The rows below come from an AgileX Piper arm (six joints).
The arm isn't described. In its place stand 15 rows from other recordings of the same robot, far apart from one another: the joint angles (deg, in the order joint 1, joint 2, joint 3, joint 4, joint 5, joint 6), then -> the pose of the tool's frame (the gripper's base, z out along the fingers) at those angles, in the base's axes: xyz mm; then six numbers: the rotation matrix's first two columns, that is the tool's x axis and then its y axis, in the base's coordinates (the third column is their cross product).
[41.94, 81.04, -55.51, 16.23, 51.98, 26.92] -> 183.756 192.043 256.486 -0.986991 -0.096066 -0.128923 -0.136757 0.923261 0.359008
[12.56, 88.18, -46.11, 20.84, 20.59, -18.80] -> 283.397 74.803 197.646 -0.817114 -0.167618 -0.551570 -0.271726 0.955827 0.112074
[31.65, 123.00, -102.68, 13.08, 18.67, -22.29] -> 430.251 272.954 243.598 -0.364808 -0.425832 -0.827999 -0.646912 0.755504 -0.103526
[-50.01, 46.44, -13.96, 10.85, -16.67, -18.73] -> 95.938 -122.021 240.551 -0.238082 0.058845 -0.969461 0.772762 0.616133 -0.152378
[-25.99, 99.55, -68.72, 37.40, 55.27, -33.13] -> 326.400 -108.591 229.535 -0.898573 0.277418 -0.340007 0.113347 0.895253 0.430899
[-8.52, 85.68, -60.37, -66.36, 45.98, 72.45] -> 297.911 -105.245 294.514 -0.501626 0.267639 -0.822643 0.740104 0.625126 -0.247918
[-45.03, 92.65, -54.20, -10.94, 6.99, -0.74] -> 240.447 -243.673 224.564 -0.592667 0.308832 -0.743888 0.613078 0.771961 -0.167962
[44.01, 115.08, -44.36, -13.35, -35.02, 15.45] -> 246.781 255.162 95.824 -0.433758 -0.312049 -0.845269 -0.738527 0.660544 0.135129
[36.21, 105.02, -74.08, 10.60, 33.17, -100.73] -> 311.416 239.356 218.484 0.651630 -0.755361 -0.069339 -0.668724 -0.528924 -0.522539
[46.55, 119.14, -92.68, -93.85, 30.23, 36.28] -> 368.069 322.073 253.656 0.136784 -0.923873 -0.357418 -0.351393 0.292093 -0.889497
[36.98, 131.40, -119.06, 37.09, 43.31, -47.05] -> 397.975 346.801 241.200 -0.284393 -0.570752 -0.770300 -0.919371 0.390158 0.050343
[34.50, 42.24, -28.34, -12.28, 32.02, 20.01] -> 118.674 69.110 265.821 -0.607621 -0.217504 -0.763865 -0.396599 0.916370 0.054549
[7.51, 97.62, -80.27, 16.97, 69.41, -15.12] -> 333.041 68.984 279.178 -0.940585 -0.275691 -0.198227 -0.319504 0.916221 0.241777
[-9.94, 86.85, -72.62, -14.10, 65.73, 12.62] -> 290.115 -71.360 303.144 -0.915074 0.276290 -0.293773 0.336983 0.924020 -0.180638
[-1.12, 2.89, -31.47, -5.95, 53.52, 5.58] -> 1.834 -7.622 302.087 -0.334912 0.041927 -0.941316 0.109845 0.993935 0.005189
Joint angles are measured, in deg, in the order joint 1, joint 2, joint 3, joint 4, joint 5, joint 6. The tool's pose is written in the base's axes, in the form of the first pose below.
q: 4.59, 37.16, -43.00, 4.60, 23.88, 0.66
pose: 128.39 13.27 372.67 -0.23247 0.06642 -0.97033 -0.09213 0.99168 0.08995
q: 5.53, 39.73, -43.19, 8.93, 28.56, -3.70
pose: 136.37 19.99 361.06 -0.34846 0.03891 -0.93651 -0.14070 0.98565 0.09330
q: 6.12, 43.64, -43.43, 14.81, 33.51, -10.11
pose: 147.76 28.76 346.60 -0.47324 -0.01040 -0.88087 -0.21062 0.97227 0.10168
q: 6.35, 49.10, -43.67, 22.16, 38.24, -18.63
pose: 162.90 39.51 329.12 -0.58733 -0.08058 -0.80533 -0.30310 0.94452 0.12655
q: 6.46, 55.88, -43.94, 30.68, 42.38, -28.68
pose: 180.78 51.97 309.47 -0.67042 -0.15851 -0.72486 -0.40717 0.89528 0.18081
